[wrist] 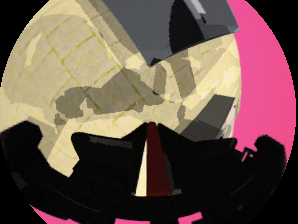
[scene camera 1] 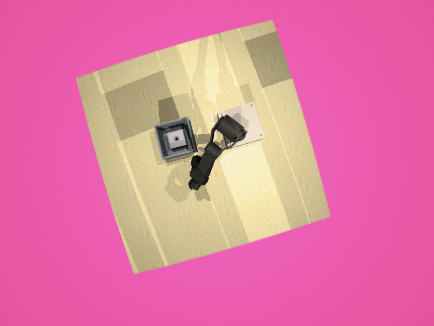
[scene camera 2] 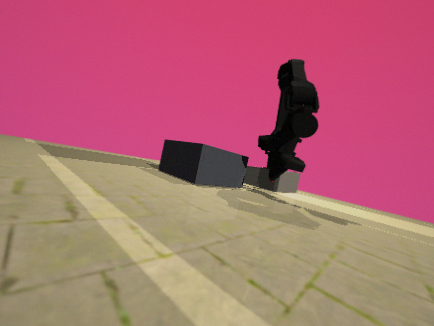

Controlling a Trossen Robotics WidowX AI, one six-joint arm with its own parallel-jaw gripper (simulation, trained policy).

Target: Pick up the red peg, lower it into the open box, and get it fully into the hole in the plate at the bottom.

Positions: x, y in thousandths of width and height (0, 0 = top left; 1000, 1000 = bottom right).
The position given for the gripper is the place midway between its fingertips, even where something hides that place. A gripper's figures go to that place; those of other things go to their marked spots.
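So the gripper (wrist: 512, 565) is 0.10 m from the lens, and there's a red peg (wrist: 529, 819) that's 0.05 m from the lens.
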